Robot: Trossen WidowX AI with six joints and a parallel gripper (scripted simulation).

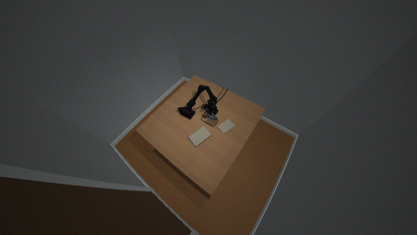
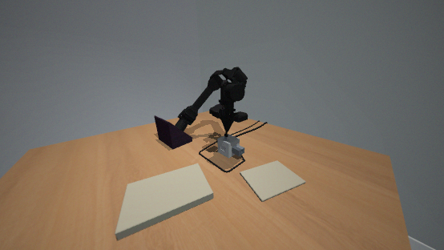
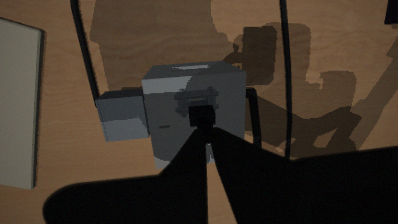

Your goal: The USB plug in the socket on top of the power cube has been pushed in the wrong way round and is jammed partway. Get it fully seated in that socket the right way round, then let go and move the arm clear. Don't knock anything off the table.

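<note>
Now: the black USB plug 20 mm below my gripper tip. Also, from my gripper tip: thick beige slab (310 mm to the right, 110 mm below, 20 mm ahead); then thin beige plate (230 mm ahead, 120 mm below, 20 mm to the right).
</note>
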